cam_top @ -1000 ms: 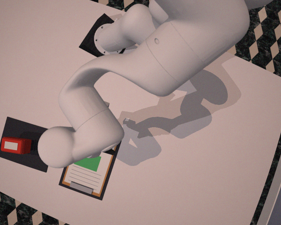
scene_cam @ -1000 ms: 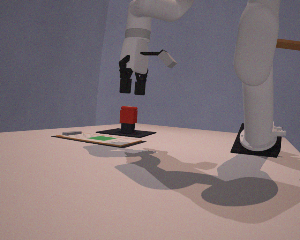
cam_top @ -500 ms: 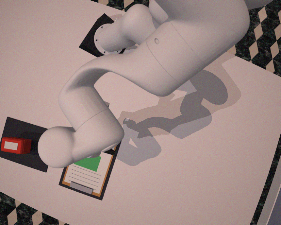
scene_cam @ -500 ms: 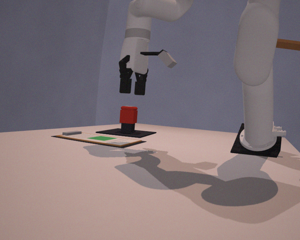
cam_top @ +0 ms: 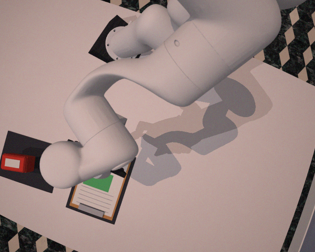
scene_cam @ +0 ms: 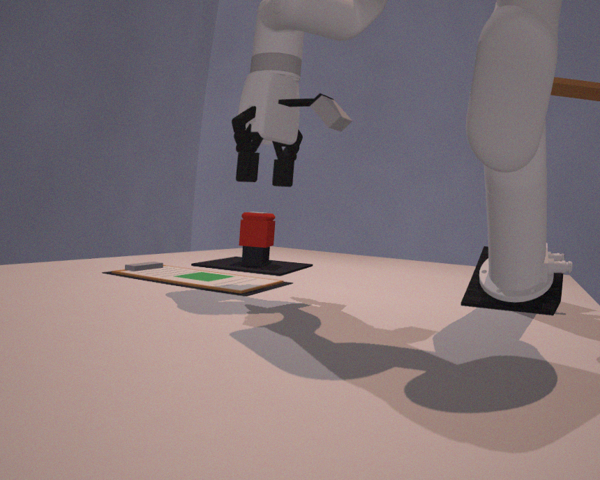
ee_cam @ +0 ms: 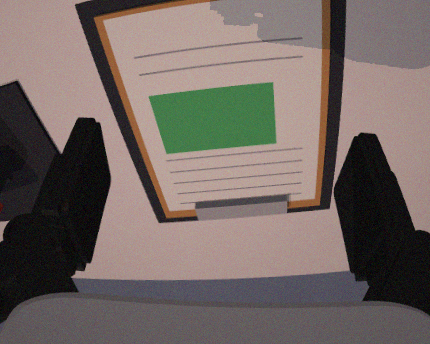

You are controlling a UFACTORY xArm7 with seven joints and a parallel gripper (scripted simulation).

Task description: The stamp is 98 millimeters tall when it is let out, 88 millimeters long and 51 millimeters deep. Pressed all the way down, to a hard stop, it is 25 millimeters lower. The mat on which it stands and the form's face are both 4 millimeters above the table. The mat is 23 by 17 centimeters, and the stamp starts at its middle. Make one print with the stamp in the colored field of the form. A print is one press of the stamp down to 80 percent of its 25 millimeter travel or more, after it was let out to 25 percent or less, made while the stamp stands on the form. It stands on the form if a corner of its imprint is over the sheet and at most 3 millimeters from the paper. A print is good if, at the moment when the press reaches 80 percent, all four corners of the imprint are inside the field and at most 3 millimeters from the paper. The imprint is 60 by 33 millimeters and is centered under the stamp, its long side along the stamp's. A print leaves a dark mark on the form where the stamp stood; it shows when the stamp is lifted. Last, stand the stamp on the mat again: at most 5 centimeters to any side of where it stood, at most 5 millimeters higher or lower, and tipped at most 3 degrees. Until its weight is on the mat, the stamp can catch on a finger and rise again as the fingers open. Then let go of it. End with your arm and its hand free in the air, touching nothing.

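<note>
My gripper is now 28 cm to the left of the red stamp, 14 cm short of it and 11 cm above it. Also, from my hand: dark mat: 28 cm to the right, 16 cm below, 14 cm ahead; then clipboard: 15 cm below, 12 cm ahead; then black stamp foot: 28 cm to the right, 14 cm below, 14 cm ahead.
</note>
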